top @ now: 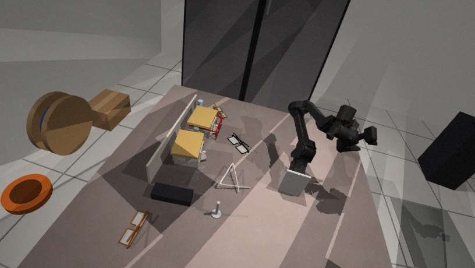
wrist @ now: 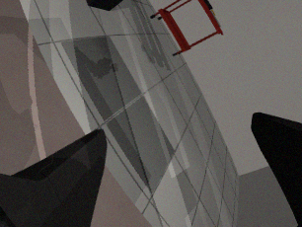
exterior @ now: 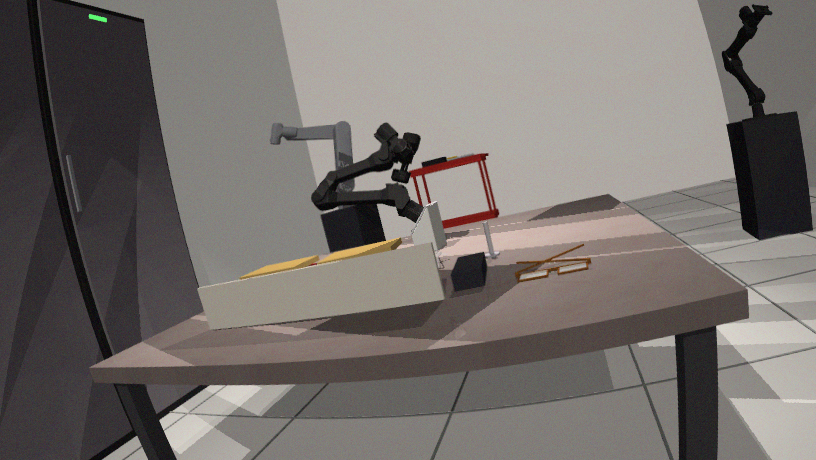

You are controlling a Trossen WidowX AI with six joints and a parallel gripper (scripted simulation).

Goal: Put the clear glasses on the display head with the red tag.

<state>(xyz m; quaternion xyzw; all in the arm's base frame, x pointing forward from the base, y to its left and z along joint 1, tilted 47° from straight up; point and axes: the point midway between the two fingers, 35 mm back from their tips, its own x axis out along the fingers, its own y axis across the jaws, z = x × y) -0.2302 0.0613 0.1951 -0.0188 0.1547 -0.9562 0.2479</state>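
Now: the small metal post 510 mm ahead of my gripper tip, 390 mm to the left of it and 260 mm below it. From my gripper tip the other things lie so: dark box 700 mm ahead, 390 mm to the left, 270 mm below; then white panel 870 mm ahead, 80 mm to the left, 230 mm below.
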